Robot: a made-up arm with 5 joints.
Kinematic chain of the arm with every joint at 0, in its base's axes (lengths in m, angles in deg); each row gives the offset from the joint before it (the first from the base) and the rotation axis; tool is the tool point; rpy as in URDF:
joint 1: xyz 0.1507 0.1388 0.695 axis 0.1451 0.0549 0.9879
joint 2: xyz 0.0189 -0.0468 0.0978 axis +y
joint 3: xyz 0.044 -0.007 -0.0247 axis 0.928 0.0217 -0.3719
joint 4: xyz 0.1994 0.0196 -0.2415 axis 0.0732 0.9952 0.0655
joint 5: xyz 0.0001 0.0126 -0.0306 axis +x
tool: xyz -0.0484 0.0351 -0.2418 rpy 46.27 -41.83 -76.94
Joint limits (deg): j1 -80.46..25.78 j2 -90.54..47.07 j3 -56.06..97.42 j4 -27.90..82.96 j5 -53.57..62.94
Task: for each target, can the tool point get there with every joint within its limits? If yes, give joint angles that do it. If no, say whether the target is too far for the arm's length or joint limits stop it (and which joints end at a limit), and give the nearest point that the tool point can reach.
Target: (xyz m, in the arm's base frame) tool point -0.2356 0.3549 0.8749
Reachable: no: joint limits stop it (at a limit: joint 1, joint 2, joint 3) | nearest point -0.0223 0.3074 0.9826 | short by 0.244 m
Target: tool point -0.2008 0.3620 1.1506
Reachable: no: joint limits stop it (at a limit: joint 1, joint 2, joint 3) | nearest point -0.0450 0.3254 1.1331 | short by 0.161 m
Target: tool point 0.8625 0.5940 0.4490
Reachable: no: too far | nearest point 0.6597 0.4408 0.5523 | short by 0.274 m
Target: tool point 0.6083 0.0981 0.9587
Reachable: yes | joints -65.14 -72.01 82.11 16.96 -19.84
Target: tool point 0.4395 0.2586 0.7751
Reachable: yes | joints -31.78 7.77 58.19 69.48 46.19
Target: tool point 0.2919 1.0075 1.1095
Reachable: no: too far | nearest point 0.3480 0.6159 1.0183 | short by 0.406 m
